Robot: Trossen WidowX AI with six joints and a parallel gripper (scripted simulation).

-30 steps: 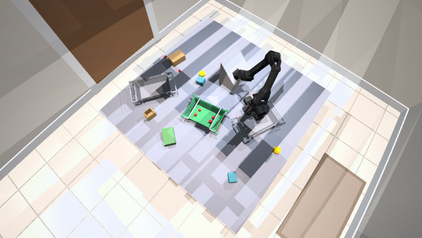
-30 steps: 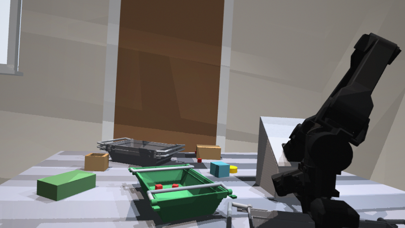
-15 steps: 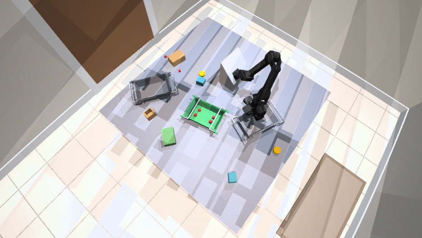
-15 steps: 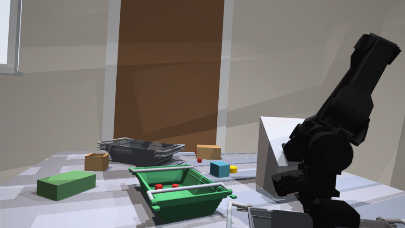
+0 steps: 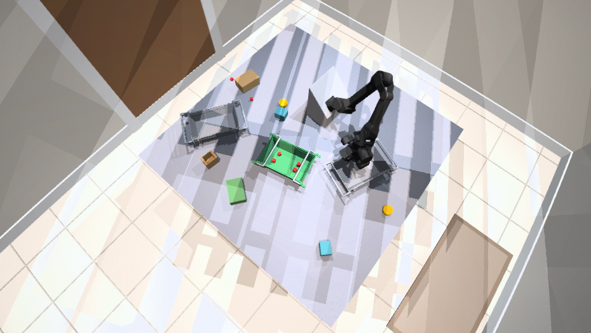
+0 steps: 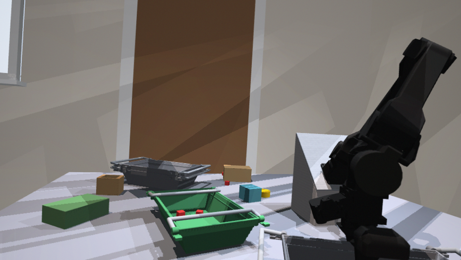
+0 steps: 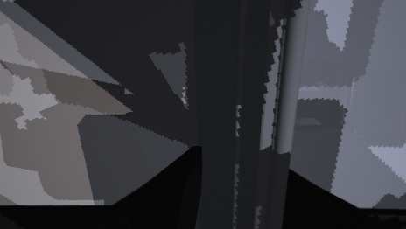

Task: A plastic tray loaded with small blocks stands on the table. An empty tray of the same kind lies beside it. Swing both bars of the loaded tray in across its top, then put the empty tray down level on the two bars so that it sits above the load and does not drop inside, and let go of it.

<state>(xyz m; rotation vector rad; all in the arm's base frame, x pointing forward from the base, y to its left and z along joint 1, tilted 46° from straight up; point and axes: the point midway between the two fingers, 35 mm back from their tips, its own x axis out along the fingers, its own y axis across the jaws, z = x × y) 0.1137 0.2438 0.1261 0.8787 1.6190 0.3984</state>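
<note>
Right now my gripper tip is 20 mm short of the grey tray, 70 mm to the right of it and 30 mm below it. From my gripper tip the other things lie so: green block (540 mm ahead, 300 mm to the right, 10 mm above); box (520 mm ahead, 530 mm to the right); red block (290 mm ahead, 290 mm to the right).
</note>
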